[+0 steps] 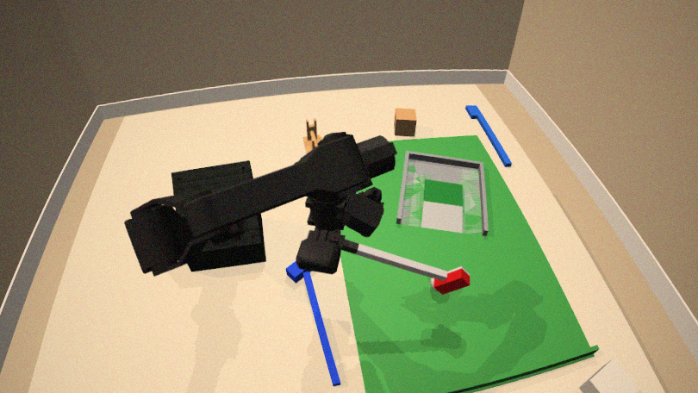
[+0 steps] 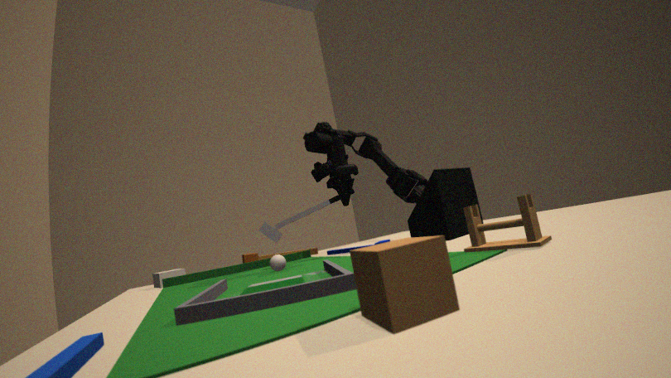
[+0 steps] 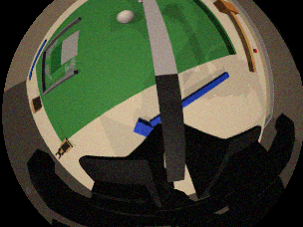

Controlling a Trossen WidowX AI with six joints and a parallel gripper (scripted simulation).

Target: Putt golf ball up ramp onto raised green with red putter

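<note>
My gripper tip is now 5 cm past the blue putter, 5 cm to the left of it and 13 cm above it. Also, from my gripper tip: wooden stand (6 cm ahead, 45 cm to the left, 11 cm below); then green mat (28 cm ahead, 7 cm to the left, 14 cm below); then white golf ball (22 cm ahead, 5 cm to the right, 12 cm below).
</note>
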